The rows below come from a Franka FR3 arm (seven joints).
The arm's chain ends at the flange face. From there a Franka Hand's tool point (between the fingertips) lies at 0.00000 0.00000 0.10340 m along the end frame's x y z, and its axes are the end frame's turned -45 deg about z.
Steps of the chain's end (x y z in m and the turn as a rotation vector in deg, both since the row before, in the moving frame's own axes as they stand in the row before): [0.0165, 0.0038, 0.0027, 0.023, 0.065, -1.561]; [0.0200, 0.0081, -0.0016, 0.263, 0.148, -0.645]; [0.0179, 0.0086, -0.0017, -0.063, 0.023, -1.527]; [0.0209, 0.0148, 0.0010, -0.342, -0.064, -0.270]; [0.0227, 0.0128, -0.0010, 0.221, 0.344, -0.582]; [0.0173, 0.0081, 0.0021, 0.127, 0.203, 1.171]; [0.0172, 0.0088, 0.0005, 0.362, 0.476, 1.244]
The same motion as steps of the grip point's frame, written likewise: [0.0091, 0.0144, 0.0027, -0.030, 0.062, -1.561]; [0.0089, 0.0197, -0.0016, 0.081, 0.291, -0.645]; [0.0065, 0.0188, -0.0017, -0.061, -0.028, -1.527]; [0.0038, 0.0256, 0.0010, -0.197, -0.287, -0.270]; [0.0077, 0.0253, -0.0010, -0.087, 0.400, -0.582]; [0.0069, 0.0181, 0.0021, -0.054, 0.233, 1.171]; [0.0070, 0.0185, 0.0005, -0.081, 0.593, 1.244]
